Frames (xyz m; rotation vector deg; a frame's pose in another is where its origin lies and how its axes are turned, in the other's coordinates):
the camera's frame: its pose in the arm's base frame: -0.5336 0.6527 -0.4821 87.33 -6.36 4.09
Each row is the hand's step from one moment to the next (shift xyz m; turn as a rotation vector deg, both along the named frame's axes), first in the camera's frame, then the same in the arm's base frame.
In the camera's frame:
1: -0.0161 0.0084 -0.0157 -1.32 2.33 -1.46
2: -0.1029 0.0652 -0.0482 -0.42 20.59 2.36
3: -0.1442 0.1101 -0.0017 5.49 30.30 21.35
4: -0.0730 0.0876 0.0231 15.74 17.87 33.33
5: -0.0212 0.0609 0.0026 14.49 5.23 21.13
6: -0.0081 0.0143 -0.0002 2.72 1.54 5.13
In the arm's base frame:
1: -0.0165 0.0164 0.0058 -1.54 1.60 2.09
2: -0.1084 0.0535 0.0506 -2.87 -1.40 20.48
3: -0.1559 0.0100 0.0923 1.34 -20.05 31.62
4: -0.0833 -0.0174 0.0794 12.63 -32.82 21.01
5: -0.0282 0.0007 0.0581 13.19 -21.19 7.79
6: -0.0097 0.0010 0.0132 2.38 -5.11 2.07

